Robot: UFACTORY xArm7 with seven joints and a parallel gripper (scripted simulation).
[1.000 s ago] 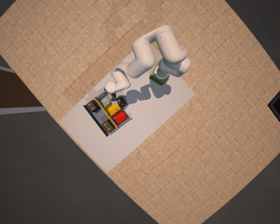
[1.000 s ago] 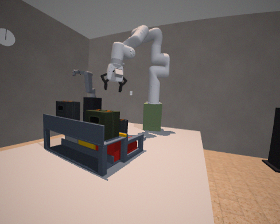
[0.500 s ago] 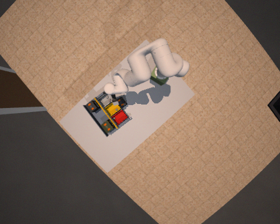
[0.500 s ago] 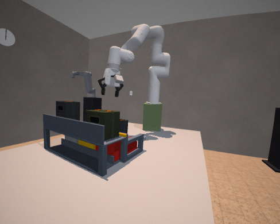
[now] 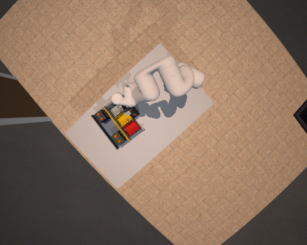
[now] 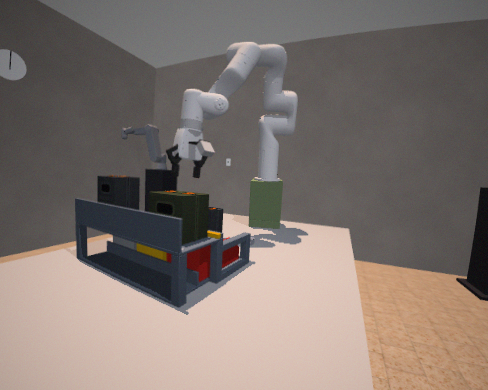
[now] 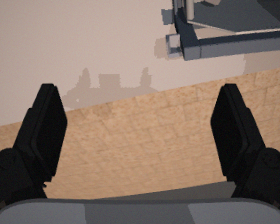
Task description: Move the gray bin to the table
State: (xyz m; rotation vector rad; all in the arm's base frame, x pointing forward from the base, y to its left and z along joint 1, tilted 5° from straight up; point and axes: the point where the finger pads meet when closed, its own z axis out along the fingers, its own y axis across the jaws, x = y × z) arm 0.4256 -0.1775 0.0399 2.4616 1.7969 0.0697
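My gripper is now 190 mm above the gray open bin, 140 mm short of it and 30 mm to the left of it. Also, from my hand: red bin: 190 mm to the left, 190 mm below, 170 mm ahead; then yellow bin: 190 mm below, 160 mm ahead, 80 mm to the left.
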